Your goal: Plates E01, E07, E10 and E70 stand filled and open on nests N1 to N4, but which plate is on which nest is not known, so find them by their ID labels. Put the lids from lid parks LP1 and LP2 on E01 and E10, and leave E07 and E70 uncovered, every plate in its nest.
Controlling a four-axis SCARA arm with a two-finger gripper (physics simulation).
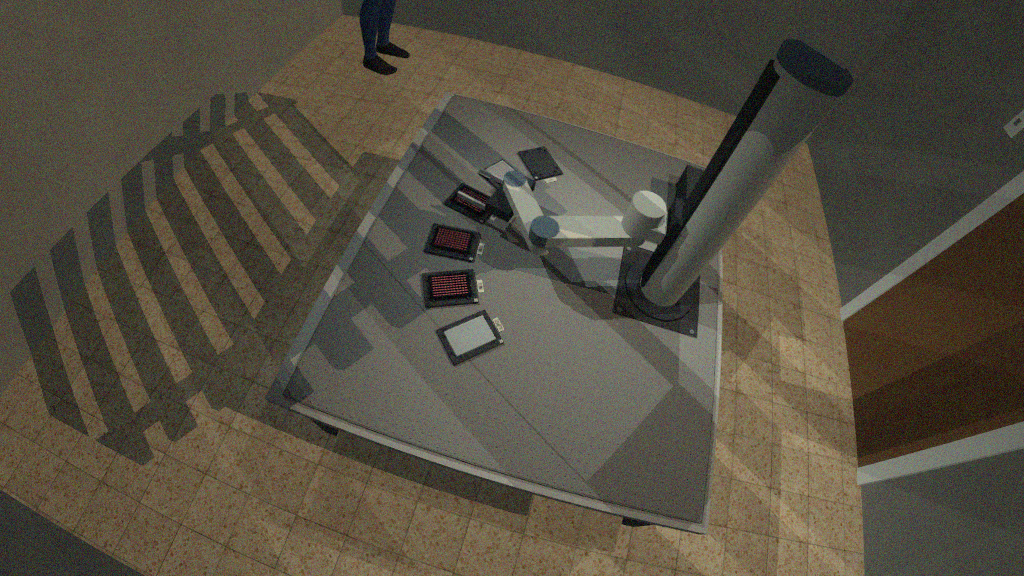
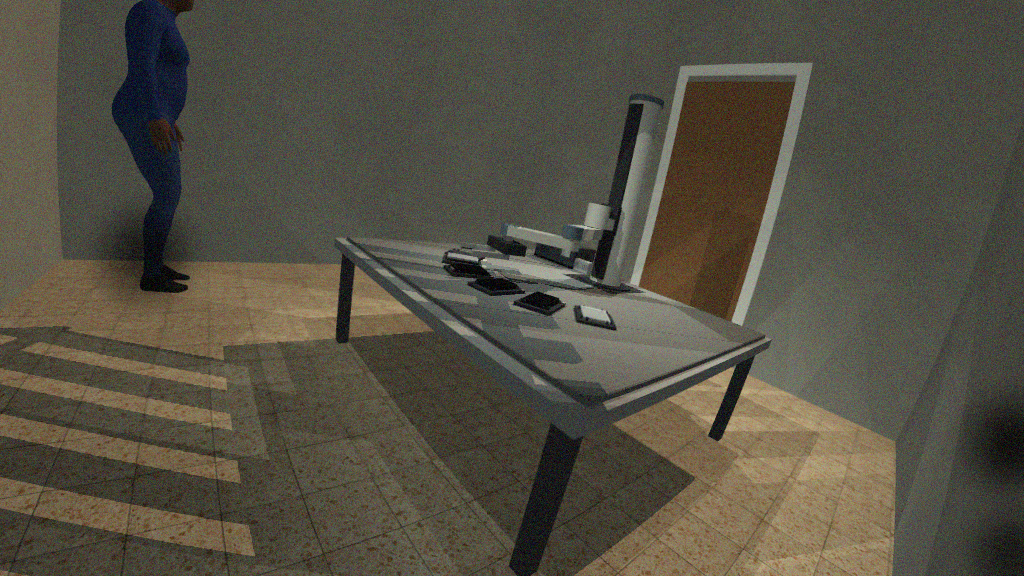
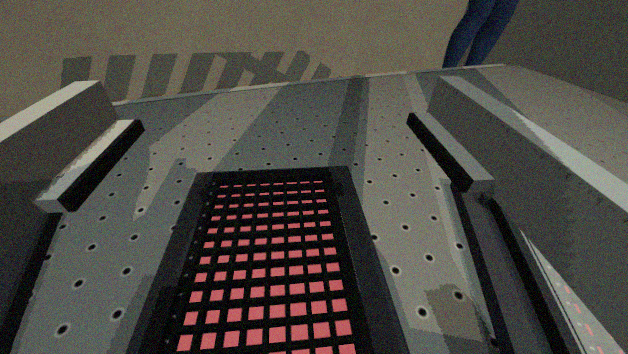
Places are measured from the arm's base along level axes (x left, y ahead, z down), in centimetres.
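Pixels of known places: gripper, fingertip midpoint: (image 1: 469, 181) (image 2: 466, 248) (image 3: 278, 101); arm's base at its link origin: (image 1: 658, 290) (image 2: 603, 285).
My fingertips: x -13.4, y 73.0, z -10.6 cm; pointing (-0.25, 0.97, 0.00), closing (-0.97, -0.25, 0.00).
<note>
Ahead of a thing's pixels: the offset from my fingertips to its top centre. Level surfaces: height alone.
My gripper (image 3: 278, 101) is open and empty. Its fingers stand apart above and to either side of an uncovered plate with red wells @[dx +1.5, dy -1.8, dz +6.7 cm] (image 1: 465, 202) (image 3: 267, 260). Two more uncovered red plates, one @[dx +20.3, dy -1.3, dz +6.7 cm] (image 1: 452, 240) (image 2: 495, 285) beside it and one @[dx +37.3, dy -6.5, dz +6.7 cm] (image 1: 450, 286) (image 2: 540, 302) further along, sit in dark nests. A plate under a pale clear lid @[dx -14.8, dy -9.4, dz +6.5 cm] (image 1: 499, 170) (image 3: 582, 315) is on the other side of the gripper, partly hidden by the arm. A pale lid @[dx +51.0, dy -17.5, dz +7.5 cm] (image 1: 470, 335) (image 2: 593, 315) lies on the lid park at the near end of the row. The ID labels cannot be read.
A dark lid park @[dx -28.6, dy -20.0, dz +7.3 cm] (image 1: 540, 163) with no lid on it is at the far end of the row. The arm's column (image 1: 723, 193) (image 2: 633, 186) stands at the table's right side. A person in blue (image 1: 378, 35) (image 2: 157, 128) stands beyond the table @[dz +9.3 cm] (image 1: 572, 415) (image 2: 687, 336).
</note>
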